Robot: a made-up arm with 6 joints. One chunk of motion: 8 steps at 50 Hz.
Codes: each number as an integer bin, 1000 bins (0 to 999) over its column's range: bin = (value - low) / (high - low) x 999, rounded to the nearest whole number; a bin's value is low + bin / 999 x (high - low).
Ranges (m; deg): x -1.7..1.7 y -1.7..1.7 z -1.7..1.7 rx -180..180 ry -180..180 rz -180..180
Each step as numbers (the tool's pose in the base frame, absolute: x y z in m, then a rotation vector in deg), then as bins.
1 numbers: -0.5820 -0.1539 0.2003 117.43 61.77 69.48
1 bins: 328 454 558 825 671 692
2 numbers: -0.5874 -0.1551 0.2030 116.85 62.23 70.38
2 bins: 327 454 559 824 672 695
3 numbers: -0.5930 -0.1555 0.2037 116.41 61.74 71.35
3 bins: 325 454 559 823 671 697
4 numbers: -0.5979 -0.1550 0.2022 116.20 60.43 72.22
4 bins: 324 454 559 822 667 700
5 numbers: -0.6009 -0.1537 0.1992 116.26 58.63 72.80
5 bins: 323 454 558 822 662 702
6 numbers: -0.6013 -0.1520 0.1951 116.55 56.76 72.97
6 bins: 323 455 557 823 657 702
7 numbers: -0.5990 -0.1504 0.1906 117.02 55.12 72.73
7 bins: 323 455 556 824 652 701
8 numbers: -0.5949 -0.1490 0.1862 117.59 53.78 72.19
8 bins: 325 456 554 826 649 700
